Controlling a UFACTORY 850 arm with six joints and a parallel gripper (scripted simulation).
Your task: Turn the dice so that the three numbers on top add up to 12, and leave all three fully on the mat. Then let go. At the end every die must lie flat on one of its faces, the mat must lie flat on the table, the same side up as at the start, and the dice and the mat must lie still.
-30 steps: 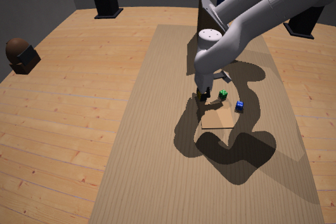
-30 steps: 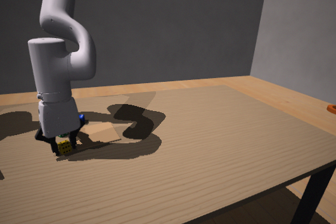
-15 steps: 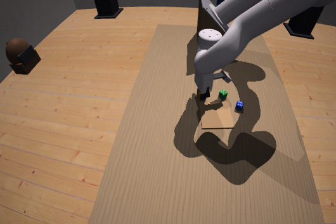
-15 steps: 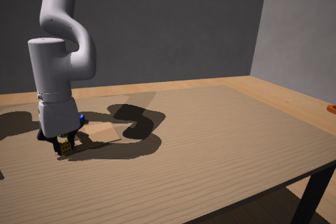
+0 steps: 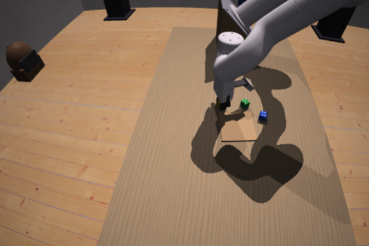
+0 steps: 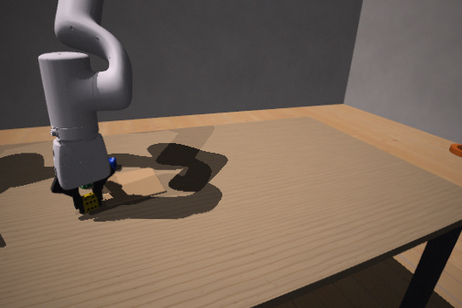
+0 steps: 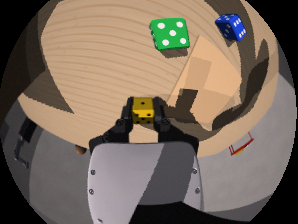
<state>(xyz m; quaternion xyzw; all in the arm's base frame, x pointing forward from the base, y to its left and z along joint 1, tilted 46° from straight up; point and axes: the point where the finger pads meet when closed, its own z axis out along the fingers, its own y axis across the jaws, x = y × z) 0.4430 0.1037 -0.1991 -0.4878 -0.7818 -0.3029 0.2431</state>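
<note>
The blue die lies 40 mm ahead of my hand, 180 mm to the left of it and 10 mm below it. Also, from my hand: yellow die: 10 mm below; tan mat: 100 mm ahead, 70 mm to the left, 20 mm below; green die: 20 mm behind, 100 mm to the left, 10 mm below.
</note>
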